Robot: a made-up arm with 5 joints.
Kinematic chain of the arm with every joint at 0, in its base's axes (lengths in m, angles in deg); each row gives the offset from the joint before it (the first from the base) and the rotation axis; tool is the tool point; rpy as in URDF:
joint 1: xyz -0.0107 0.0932 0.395 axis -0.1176 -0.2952 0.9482
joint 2: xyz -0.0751 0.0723 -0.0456 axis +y
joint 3: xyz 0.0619 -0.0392 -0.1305 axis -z
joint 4: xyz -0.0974 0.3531 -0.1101 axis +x
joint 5: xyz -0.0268 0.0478 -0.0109 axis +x
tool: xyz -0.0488 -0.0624 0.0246 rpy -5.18 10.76 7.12
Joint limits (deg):
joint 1: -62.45..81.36
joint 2: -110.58..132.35
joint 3: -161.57..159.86
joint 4: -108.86..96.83
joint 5: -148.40..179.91
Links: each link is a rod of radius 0.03 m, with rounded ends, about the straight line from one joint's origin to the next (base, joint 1, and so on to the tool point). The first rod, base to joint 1, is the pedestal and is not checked.
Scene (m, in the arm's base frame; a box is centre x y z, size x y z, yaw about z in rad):
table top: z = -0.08
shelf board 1: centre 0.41 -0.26 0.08 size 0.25 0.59 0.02 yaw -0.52
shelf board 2: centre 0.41 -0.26 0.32 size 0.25 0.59 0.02 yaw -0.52
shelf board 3: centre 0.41 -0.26 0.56 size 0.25 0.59 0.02 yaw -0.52
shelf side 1: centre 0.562 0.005 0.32 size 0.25 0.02 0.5 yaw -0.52
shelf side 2: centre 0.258 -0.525 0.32 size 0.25 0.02 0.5 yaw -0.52
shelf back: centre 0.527 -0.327 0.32 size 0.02 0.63 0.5 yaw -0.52
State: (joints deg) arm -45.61 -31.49 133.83 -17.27 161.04
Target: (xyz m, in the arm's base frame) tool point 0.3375 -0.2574 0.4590
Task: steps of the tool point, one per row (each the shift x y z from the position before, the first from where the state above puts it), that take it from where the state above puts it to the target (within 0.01 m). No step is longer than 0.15 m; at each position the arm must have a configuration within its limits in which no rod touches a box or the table.
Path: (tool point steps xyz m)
1: 0.0028 0.0292 -0.0154
2: -0.0020 0.0368 0.0005
3: -0.0061 0.0369 0.0176
4: -0.0084 0.0297 0.0325
5: -0.0088 0.0170 0.0425
6: 0.0015 -0.0005 0.1041
7: -0.0139 0.0088 0.0684
8: 0.0418 -0.0100 -0.0151
9: 0.0357 -0.0209 -0.0079
10: 0.0292 -0.0243 0.0046
11: 0.0232 -0.0192 0.0184

